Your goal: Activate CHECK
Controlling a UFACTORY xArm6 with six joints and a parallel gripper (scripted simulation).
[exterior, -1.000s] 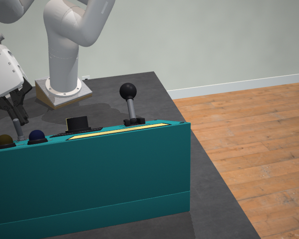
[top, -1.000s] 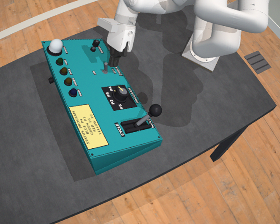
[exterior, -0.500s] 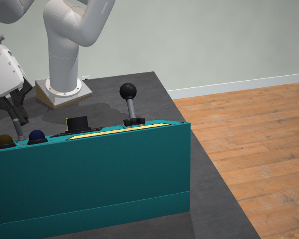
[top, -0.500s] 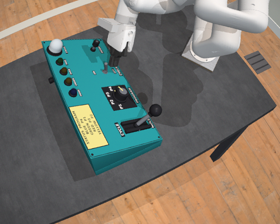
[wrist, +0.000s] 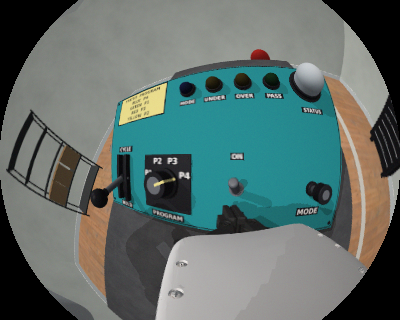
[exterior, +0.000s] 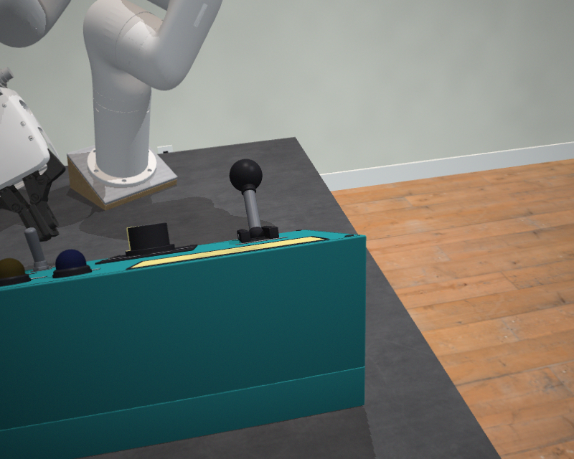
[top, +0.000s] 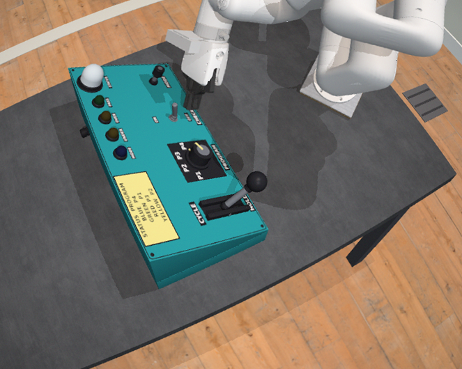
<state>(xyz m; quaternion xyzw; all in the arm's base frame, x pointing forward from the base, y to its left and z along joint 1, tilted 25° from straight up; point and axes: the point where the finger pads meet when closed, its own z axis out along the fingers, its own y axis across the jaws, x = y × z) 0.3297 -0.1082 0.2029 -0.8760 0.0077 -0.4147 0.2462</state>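
Right now the check toggle is 4 cm ahead of my hand and 2 cm below it. From my hand the other things lie so: teal console (8 cm ahead, 6 cm to the left, 4 cm below); then mode knob (12 cm to the right, 3 cm ahead, 1 cm below); then program dial (11 cm to the left, 5 cm ahead, 2 cm below).
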